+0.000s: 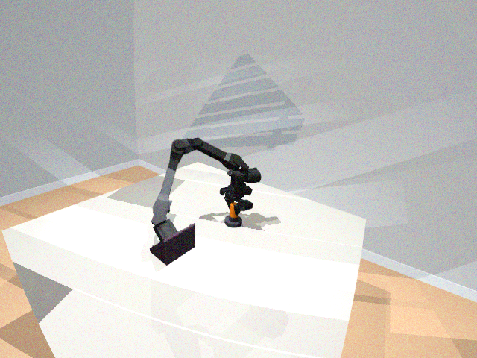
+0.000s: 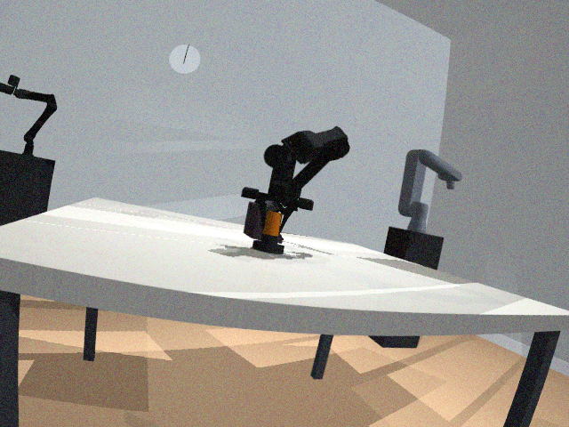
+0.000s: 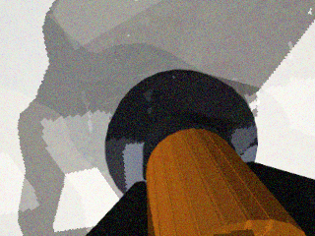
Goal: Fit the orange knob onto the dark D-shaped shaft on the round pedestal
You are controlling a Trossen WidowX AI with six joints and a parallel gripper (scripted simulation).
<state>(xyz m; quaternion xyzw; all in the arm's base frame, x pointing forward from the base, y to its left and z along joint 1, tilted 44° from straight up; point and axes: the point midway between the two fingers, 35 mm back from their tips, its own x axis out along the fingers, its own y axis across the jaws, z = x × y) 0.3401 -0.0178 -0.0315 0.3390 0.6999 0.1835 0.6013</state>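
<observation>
Now: the orange knob 20 mm above my gripper tip. Round my gripper tip: round dark pedestal: 20 mm below.
</observation>
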